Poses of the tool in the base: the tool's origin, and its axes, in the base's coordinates. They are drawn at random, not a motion.
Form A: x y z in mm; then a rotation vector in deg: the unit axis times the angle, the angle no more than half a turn.
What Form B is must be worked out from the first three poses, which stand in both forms.
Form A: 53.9 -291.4 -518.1 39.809 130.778 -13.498
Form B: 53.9 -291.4 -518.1 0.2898 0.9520 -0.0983 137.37
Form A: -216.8 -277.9 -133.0 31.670 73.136 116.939
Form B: -216.8 -277.9 -133.0 0.2238 0.5168 0.8263 141.52
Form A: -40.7 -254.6 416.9 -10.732 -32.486 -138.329
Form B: -40.7 -254.6 416.9 -0.0753 -0.2280 -0.9707 142.50
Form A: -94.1 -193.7 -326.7 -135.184 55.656 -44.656
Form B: -94.1 -193.7 -326.7 -0.8844 0.3641 -0.2921 152.86
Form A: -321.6 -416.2 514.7 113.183 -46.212 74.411
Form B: -321.6 -416.2 514.7 0.7908 -0.3229 0.5199 143.12
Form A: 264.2 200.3 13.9 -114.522 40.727 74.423
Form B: 264.2 200.3 13.9 -0.8035 0.2858 0.5222 142.52
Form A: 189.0 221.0 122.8 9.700 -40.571 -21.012
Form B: 189.0 221.0 122.8 0.2077 -0.8686 -0.4499 46.71
